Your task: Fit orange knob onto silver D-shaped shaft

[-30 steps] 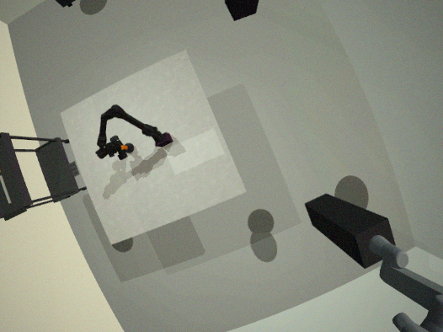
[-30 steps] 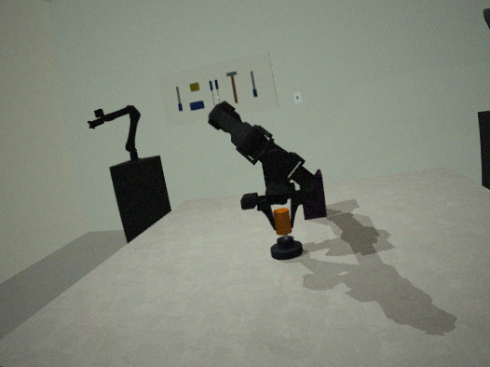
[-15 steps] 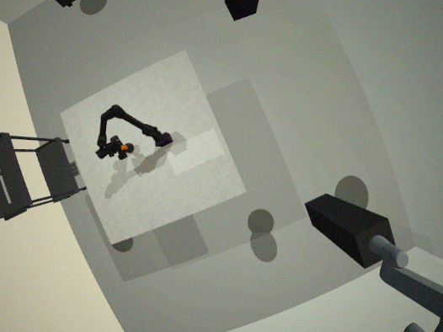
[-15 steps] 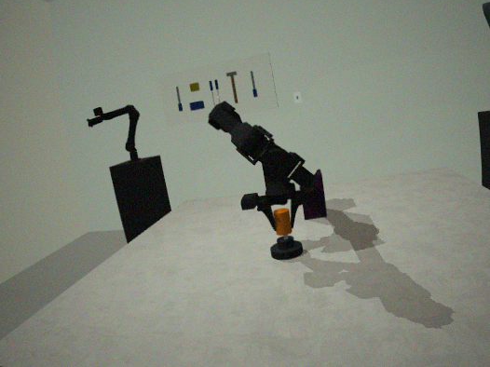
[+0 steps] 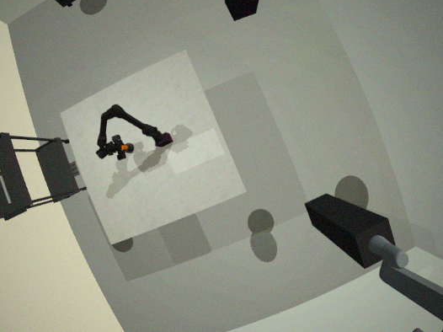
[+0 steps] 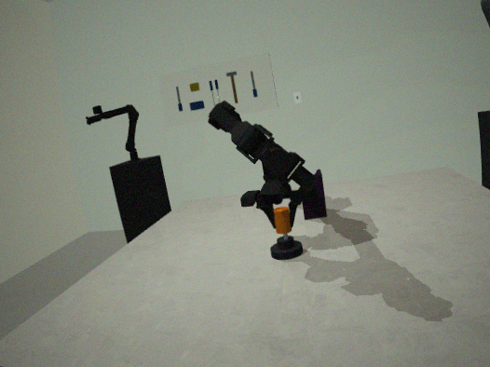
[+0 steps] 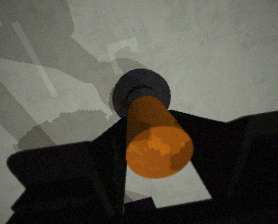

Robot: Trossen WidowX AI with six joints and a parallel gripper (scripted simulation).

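The round pedestal lies 4 cm below my gripper tip. Also, from my gripper tip: orange knob: 3 cm above.
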